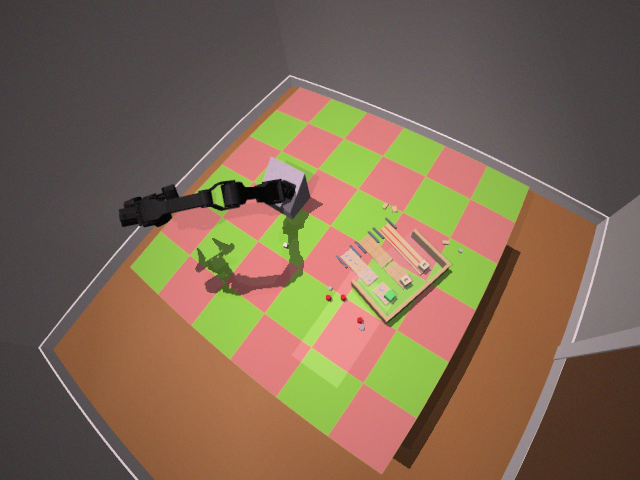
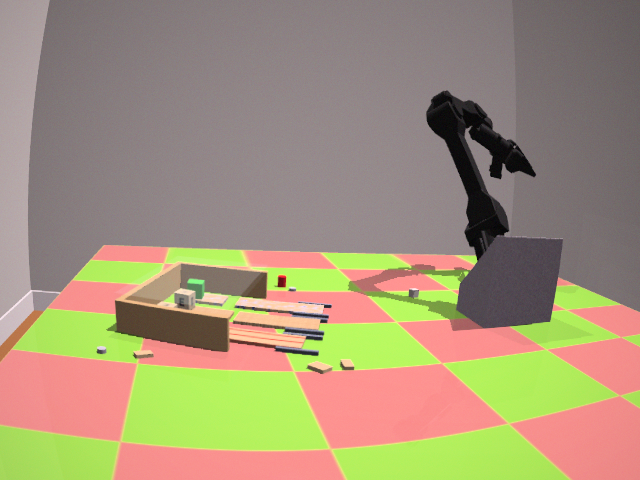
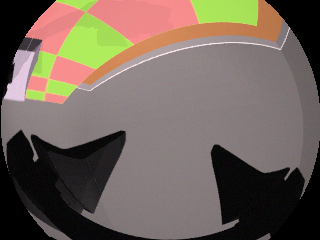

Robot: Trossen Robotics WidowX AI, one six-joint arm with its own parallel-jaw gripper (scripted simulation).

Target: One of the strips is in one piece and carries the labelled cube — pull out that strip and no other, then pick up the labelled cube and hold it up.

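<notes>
My gripper open, holding nothing; visible in image 3 too. Three-sided wooden pen in view.
</notes>
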